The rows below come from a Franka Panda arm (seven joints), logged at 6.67 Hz.
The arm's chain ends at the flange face. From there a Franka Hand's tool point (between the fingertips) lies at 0.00 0.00 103.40 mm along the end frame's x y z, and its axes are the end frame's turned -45 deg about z.
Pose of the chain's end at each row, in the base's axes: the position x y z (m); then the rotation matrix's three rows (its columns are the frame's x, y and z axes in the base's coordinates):
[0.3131 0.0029 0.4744], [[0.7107 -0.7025 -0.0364], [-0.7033 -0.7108 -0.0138], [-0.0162 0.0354 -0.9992]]
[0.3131 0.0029 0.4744], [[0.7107 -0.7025 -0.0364], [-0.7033 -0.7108 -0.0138], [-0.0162 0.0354 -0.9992]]
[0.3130 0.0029 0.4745], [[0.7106 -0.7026 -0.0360], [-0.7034 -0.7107 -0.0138], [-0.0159 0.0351 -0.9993]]
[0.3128 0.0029 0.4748], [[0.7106 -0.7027 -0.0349], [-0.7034 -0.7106 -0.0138], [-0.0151 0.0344 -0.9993]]
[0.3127 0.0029 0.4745], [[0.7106 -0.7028 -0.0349], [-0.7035 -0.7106 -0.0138], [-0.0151 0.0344 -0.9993]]
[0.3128 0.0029 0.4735], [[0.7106 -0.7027 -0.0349], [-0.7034 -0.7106 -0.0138], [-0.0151 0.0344 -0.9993]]
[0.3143 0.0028 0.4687], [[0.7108 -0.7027 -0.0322], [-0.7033 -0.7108 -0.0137], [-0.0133 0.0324 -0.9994]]
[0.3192 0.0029 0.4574], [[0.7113 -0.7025 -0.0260], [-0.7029 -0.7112 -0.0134], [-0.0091 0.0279 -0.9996]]
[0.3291 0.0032 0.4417], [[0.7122 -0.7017 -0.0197], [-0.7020 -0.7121 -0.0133], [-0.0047 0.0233 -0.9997]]
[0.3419 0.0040 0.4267], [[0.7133 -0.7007 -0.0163], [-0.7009 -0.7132 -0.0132], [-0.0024 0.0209 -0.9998]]
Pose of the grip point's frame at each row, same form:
[0.3093 0.0015 0.3711], [[0.9993 0.0058 -0.0364], [0.0053 -0.9999 -0.0138], [-0.0365 0.0136 -0.9992]]
[0.3093 0.0015 0.3711], [[0.9993 0.0058 -0.0364], [0.0053 -0.9999 -0.0138], [-0.0365 0.0136 -0.9992]]
[0.3093 0.0015 0.3712], [[0.9993 0.0057 -0.0360], [0.0052 -0.9999 -0.0138], [-0.0361 0.0136 -0.9993]]
[0.3092 0.0015 0.3715], [[0.9994 0.0056 -0.0349], [0.0051 -0.9998 -0.0138], [-0.0350 0.0136 -0.9993]]
[0.3091 0.0015 0.3712], [[0.9994 0.0055 -0.0349], [0.0050 -0.9999 -0.0138], [-0.0350 0.0136 -0.9993]]
[0.3092 0.0015 0.3702], [[0.9994 0.0056 -0.0349], [0.0051 -0.9998 -0.0138], [-0.0350 0.0136 -0.9993]]
[0.3110 0.0014 0.3654], [[0.9995 0.0057 -0.0322], [0.0053 -0.9999 -0.0137], [-0.0323 0.0135 -0.9994]]
[0.3165 0.0015 0.3540], [[0.9997 0.0062 -0.0260], [0.0059 -0.9999 -0.0134], [-0.0262 0.0133 -0.9996]]
[0.3271 0.0018 0.3383], [[0.9998 0.0074 -0.0197], [0.0071 -0.9999 -0.0133], [-0.0198 0.0132 -0.9997]]
[0.3402 0.0026 0.3233], [[0.9998 0.0089 -0.0163], [0.0087 -0.9999 -0.0132], [-0.0165 0.0131 -0.9998]]

